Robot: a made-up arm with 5 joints.
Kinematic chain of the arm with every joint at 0, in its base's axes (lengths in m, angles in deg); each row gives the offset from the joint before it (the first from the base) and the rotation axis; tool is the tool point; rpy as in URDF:
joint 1: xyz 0.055 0 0.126 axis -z
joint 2: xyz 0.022 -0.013 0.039 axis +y
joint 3: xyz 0.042 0 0.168 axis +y
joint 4: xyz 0.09 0 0.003 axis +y
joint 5: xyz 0.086 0.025 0 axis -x
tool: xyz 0 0 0 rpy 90 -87.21 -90
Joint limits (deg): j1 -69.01..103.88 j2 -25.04..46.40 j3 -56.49..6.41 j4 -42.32..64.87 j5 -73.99..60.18
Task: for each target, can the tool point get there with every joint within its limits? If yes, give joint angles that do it. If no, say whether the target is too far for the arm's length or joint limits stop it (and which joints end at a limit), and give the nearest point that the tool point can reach.
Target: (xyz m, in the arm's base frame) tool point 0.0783 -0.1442 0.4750
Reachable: yes | joints 85.53 -8.19 -33.34 -20.30 4.54
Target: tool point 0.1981 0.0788 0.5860
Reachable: no: too far | nearest point 0.1709 0.0638 0.4936 | short by 0.097 m
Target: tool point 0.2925 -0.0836 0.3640
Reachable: yes | joints 22.12 6.59 -5.76 -25.04 37.65
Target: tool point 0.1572 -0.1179 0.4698
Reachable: yes | joints 53.50 -6.73 -32.02 -21.04 -58.93
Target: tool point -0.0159 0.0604 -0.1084
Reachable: no: joint limits stop it (at a limit: joint 1, joint 2, joint 3, joint 4) | nearest point 0.1117 0.1812 0.1044 | short by 0.276 m
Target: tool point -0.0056 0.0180 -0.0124
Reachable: no: joint limits stop it (at a limit: joint 1, joint 2, joint 3, joint 4) | nearest point 0.1117 0.1812 0.1044 | short by 0.232 m
